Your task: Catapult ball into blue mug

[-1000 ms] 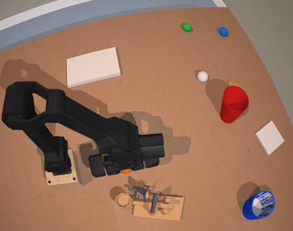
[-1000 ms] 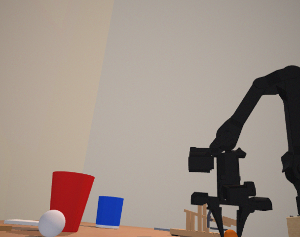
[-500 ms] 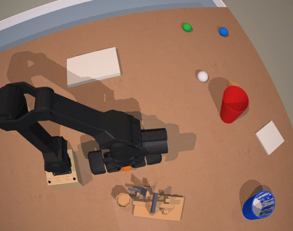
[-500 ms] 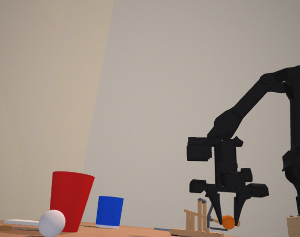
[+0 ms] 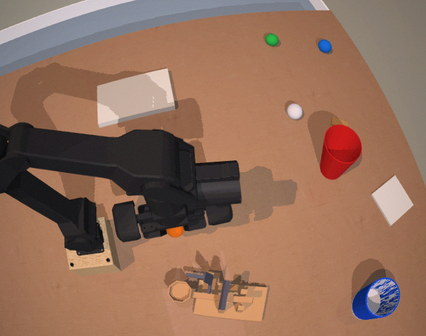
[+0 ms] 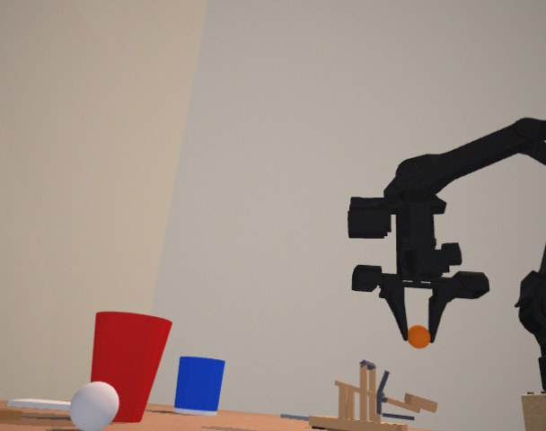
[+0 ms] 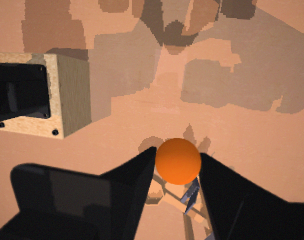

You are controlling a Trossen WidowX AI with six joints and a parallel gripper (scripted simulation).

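The catapult lies 110 mm to the right of my gripper tip, 80 mm below it and 40 mm ahead of it. Round my gripper tip: catapult upright frame (140 mm to the right, 60 mm ahead, 50 mm below); then orange ball (10 mm above); then red cup (380 mm ahead, 100 mm to the left, 100 mm below).
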